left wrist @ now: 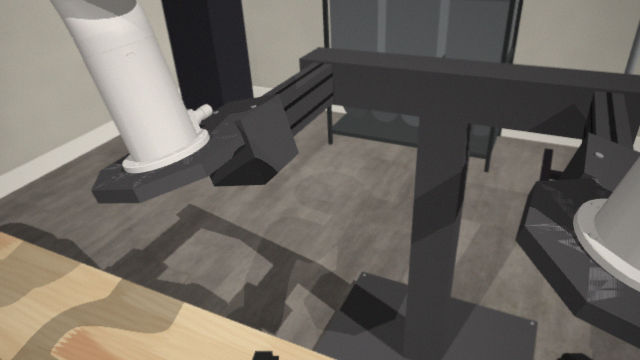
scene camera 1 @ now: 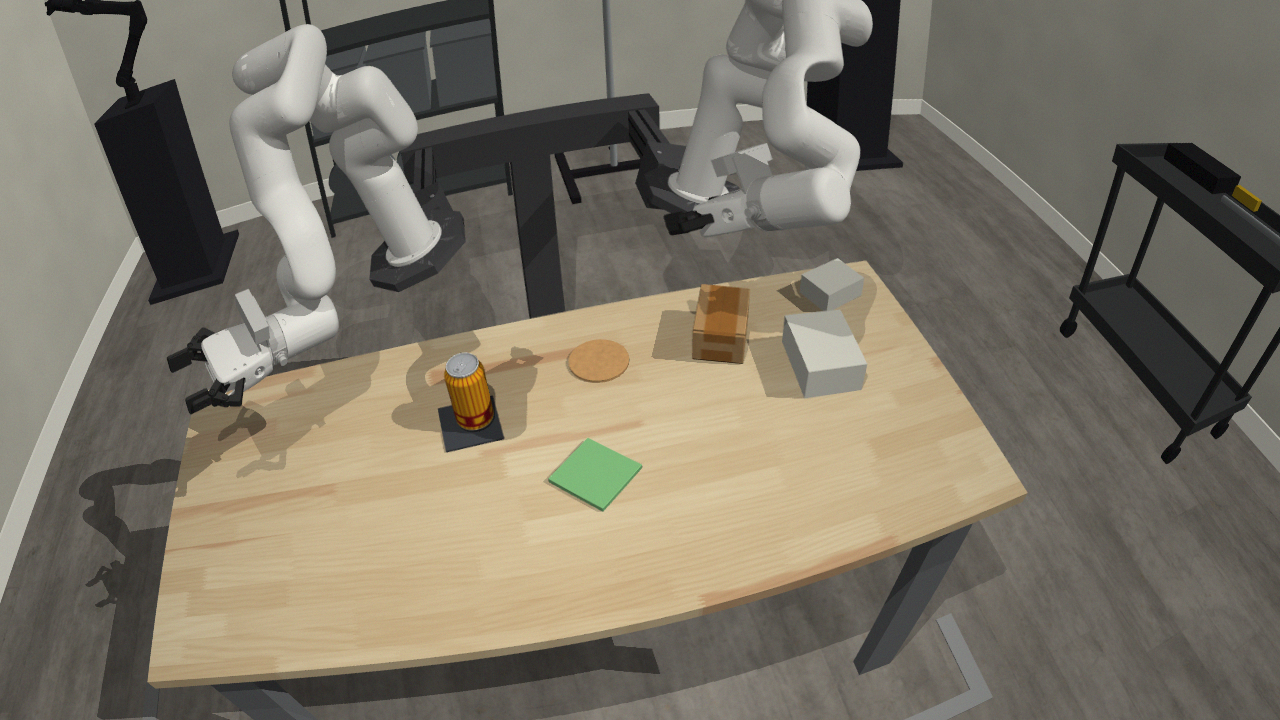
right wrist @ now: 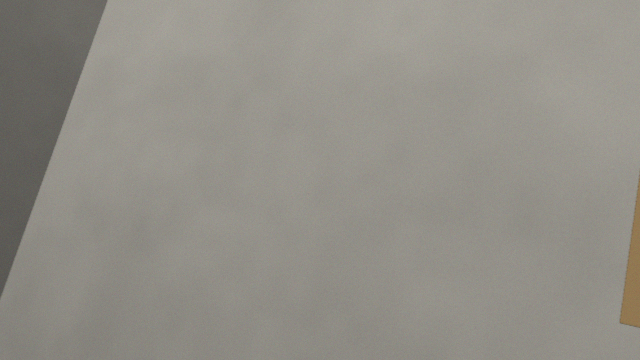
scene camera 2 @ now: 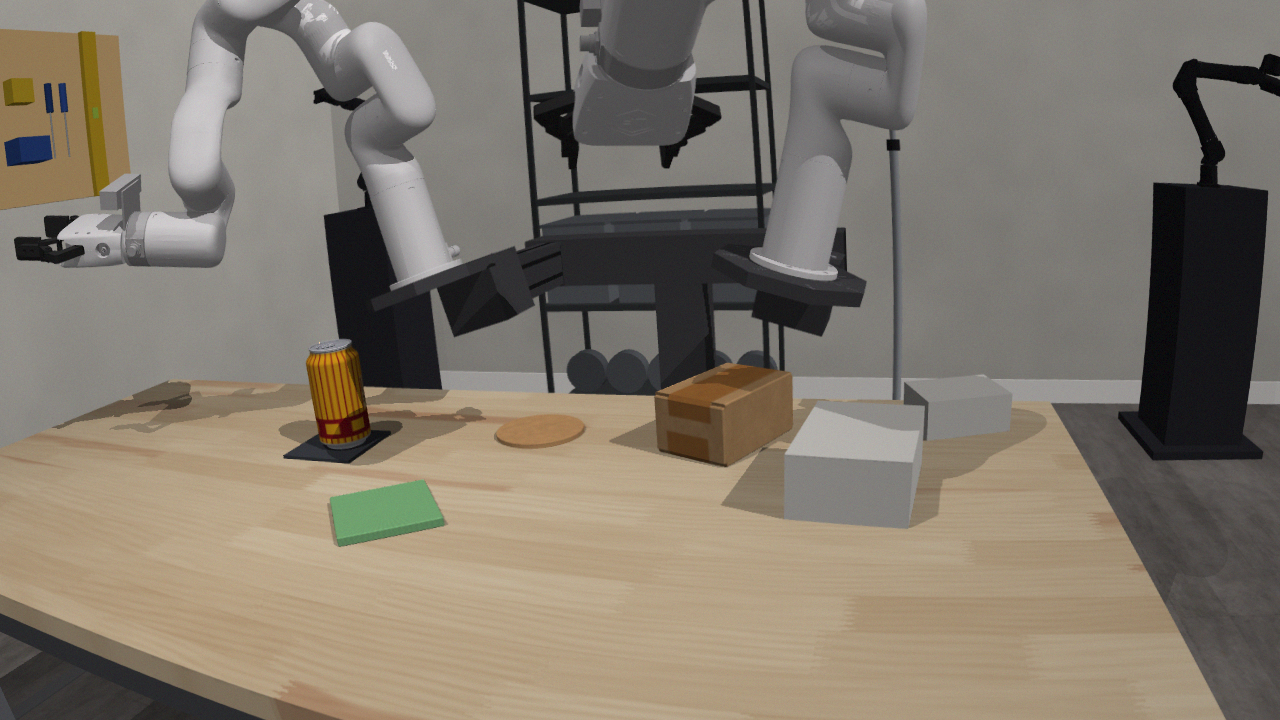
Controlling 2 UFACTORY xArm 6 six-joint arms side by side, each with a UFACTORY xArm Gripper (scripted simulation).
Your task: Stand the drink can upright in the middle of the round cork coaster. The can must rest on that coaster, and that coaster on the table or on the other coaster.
Labels:
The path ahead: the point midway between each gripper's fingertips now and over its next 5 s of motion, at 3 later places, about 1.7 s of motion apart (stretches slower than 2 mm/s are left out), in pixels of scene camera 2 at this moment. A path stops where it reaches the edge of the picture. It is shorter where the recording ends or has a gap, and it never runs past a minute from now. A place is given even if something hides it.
The left gripper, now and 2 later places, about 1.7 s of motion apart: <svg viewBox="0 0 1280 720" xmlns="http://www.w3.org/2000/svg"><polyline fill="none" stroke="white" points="618,156 874,157 1125,125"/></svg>
The right gripper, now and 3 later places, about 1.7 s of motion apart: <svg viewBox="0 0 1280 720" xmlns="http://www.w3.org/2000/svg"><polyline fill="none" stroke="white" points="31,237 266,287 335,379 337,303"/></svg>

